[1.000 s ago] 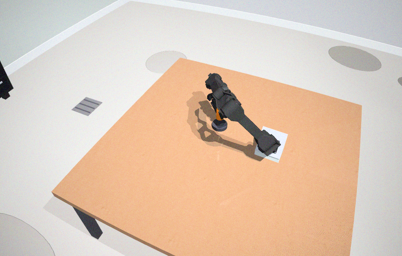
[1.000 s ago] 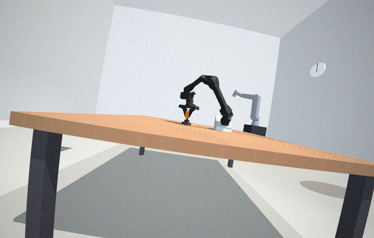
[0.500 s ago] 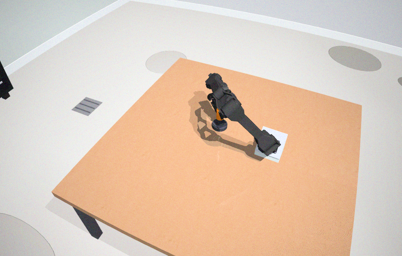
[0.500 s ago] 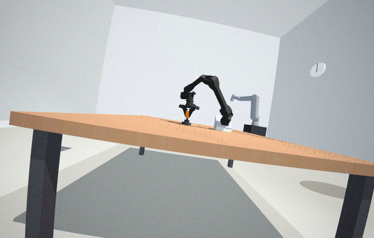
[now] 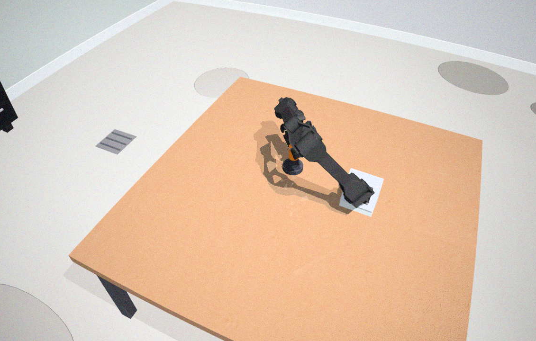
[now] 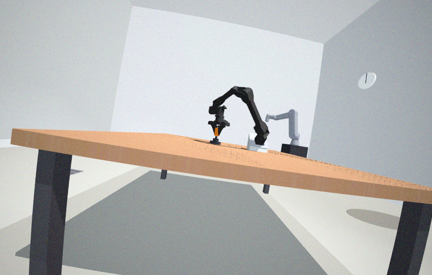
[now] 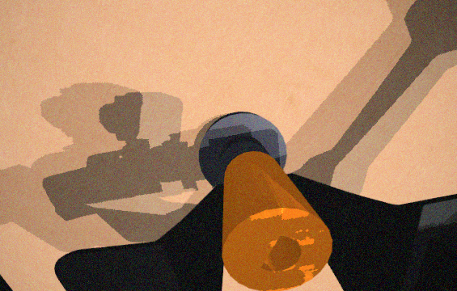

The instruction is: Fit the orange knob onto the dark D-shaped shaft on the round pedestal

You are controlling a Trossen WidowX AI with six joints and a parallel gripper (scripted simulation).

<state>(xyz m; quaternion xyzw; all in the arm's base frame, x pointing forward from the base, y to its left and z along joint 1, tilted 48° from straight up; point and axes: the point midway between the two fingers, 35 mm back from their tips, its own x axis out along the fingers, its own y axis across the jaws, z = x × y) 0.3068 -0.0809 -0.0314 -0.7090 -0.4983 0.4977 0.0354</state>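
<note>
My gripper tip is 2 cm below the orange knob. From my gripper tip the other things lie so: pedestal (4 cm below).
</note>
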